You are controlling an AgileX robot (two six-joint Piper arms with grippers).
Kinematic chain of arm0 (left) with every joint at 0, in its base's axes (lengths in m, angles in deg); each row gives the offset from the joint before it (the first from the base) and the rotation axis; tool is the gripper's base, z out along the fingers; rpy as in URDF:
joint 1: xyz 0 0 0.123 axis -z
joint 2: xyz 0 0 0 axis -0.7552 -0.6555 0
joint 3: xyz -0.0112 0.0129 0.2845 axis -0.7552 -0.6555 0
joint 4: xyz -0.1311 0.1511 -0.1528 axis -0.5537 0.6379 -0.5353
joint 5: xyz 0 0 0 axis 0.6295 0.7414 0.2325
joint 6: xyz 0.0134 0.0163 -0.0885 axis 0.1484 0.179 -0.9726
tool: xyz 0 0 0 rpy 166.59 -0.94 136.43
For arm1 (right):
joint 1: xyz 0 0 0.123 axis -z
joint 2: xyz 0 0 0 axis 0.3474 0.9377 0
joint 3: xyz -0.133 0.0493 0.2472 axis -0.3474 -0.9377 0
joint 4: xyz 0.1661 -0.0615 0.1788 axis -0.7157 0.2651 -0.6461
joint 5: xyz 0 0 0 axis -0.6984 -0.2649 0.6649
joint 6: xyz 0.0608 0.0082 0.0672 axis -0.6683 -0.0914 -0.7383
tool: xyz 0 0 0 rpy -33.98 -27.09 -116.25
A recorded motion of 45 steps. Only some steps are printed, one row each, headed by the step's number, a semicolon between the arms.
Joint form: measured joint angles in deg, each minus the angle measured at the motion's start. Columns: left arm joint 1, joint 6, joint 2, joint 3, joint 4, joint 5; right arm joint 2, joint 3, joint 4, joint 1, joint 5, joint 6.
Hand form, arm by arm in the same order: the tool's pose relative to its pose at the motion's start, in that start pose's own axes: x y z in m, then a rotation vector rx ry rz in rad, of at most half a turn. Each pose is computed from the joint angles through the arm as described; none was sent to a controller.
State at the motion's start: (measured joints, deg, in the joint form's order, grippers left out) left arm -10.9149 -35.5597 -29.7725 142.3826 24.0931 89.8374; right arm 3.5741 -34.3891 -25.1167 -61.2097 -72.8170 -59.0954
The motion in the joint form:
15: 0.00 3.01 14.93 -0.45 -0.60 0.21; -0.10 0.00 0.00 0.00 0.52 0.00
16: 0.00 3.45 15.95 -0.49 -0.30 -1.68; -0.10 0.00 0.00 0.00 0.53 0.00
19: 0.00 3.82 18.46 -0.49 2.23 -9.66; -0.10 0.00 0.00 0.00 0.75 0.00
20: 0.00 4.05 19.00 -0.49 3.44 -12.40; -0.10 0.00 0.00 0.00 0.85 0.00
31: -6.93 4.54 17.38 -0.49 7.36 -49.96; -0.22 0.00 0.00 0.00 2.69 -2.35
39: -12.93 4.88 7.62 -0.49 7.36 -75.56; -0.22 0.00 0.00 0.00 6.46 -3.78
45: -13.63 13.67 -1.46 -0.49 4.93 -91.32; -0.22 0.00 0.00 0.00 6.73 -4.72
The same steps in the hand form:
15: -0.0127 0.0017 -0.0959 0.1062 -0.2239 0.0246; -0.0007 -0.0001 -0.0005 -0.0006 -0.0105 0.0008
16: -0.0154 0.0010 -0.1033 0.1256 -0.2702 0.0353; -0.0007 -0.0001 -0.0005 -0.0007 -0.0107 0.0008
19: -0.0262 -0.0022 -0.1251 0.1868 -0.4448 0.0753; -0.0011 -0.0001 -0.0005 -0.0011 -0.0145 0.0008
20: -0.0296 -0.0034 -0.1309 0.2023 -0.5011 0.0969; -0.0012 0.0000 -0.0005 -0.0013 -0.0162 0.0008
31: -0.0782 0.0121 -0.1600 0.4066 -1.0768 0.1209; -0.0040 0.0001 -0.0011 -0.0057 -0.0498 0.0427
39: -0.1047 0.0373 -0.1213 0.4924 -1.3264 0.0993; -0.0099 0.0008 -0.0016 -0.0164 -0.1147 0.0676
45: -0.1079 0.0411 -0.0743 0.4621 -1.4658 0.1745; -0.0103 0.0008 -0.0017 -0.0181 -0.1193 0.0839

